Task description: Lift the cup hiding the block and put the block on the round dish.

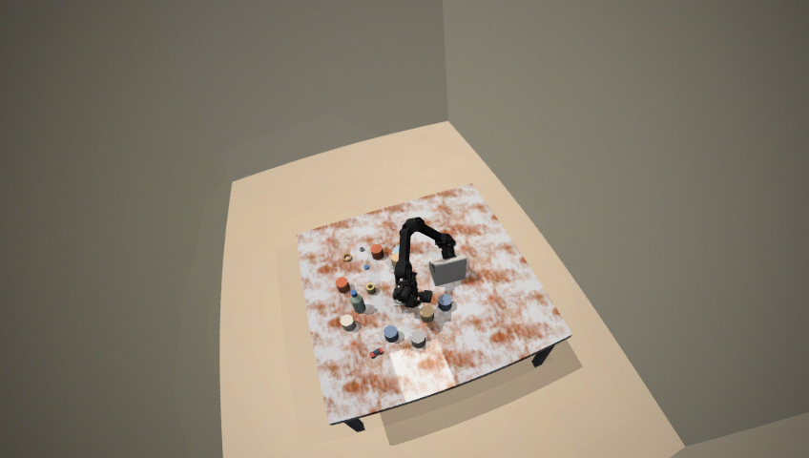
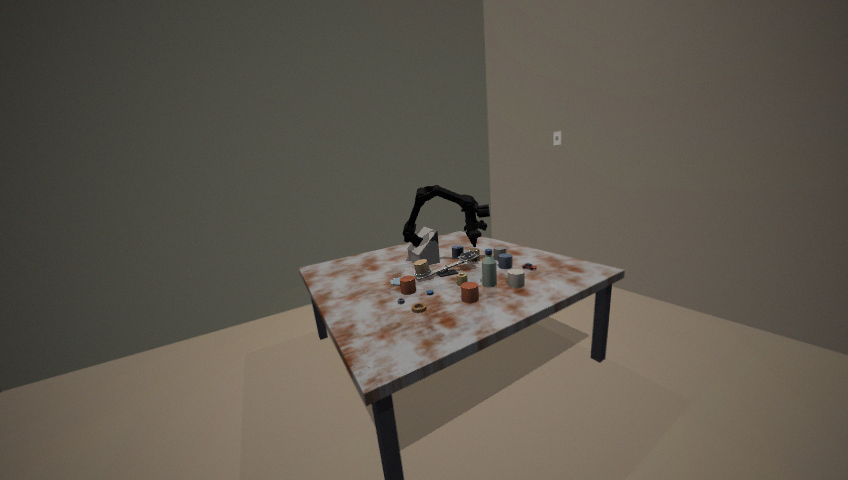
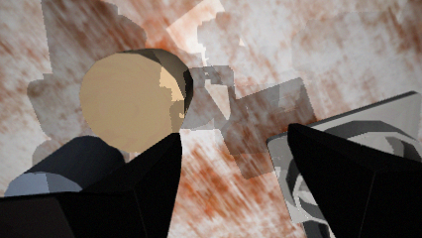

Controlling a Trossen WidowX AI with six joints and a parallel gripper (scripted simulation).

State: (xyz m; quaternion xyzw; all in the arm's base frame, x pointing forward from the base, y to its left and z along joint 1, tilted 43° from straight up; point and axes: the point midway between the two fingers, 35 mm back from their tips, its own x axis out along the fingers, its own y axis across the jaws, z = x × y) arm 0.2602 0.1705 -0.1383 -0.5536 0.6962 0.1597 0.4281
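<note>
My gripper tip is now 45 cm to the left of the pale blue round dish, 10 cm above it and 2 cm past it. Also, from my gripper tip: bottle 28 cm ahead, 12 cm to the right, 1 cm above.
</note>
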